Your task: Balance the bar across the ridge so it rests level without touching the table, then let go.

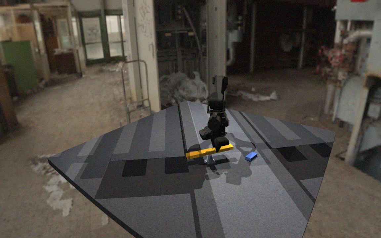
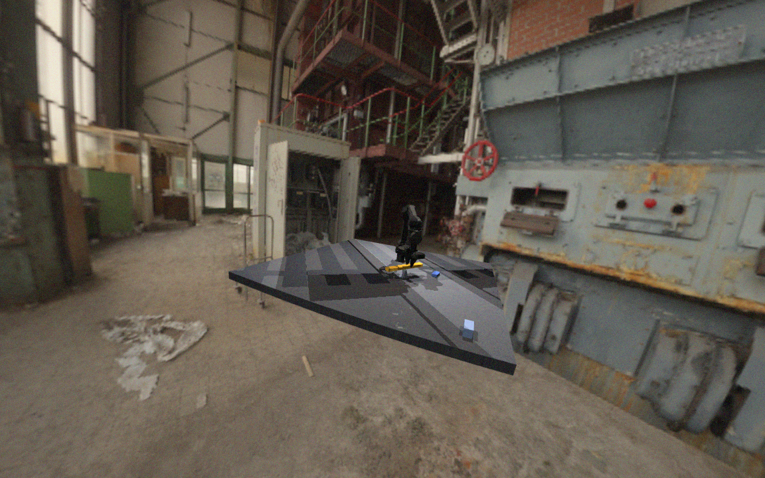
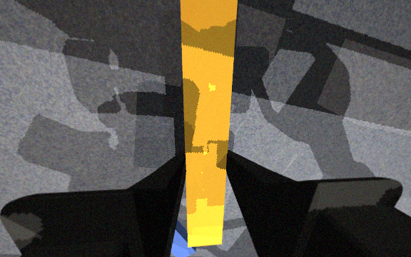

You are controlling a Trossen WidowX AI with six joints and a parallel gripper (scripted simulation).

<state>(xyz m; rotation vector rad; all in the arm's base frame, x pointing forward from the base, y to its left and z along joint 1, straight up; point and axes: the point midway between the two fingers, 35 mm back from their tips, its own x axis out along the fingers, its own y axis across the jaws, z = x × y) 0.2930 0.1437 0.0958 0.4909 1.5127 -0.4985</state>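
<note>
My gripper tip is 20 mm short of the bar and 20 mm to the left of it. Round my gripper tip: light blue cube (450 mm ahead, 360 mm to the left, 40 mm below); flat blue block (130 mm behind, 140 mm to the left, 50 mm below).
</note>
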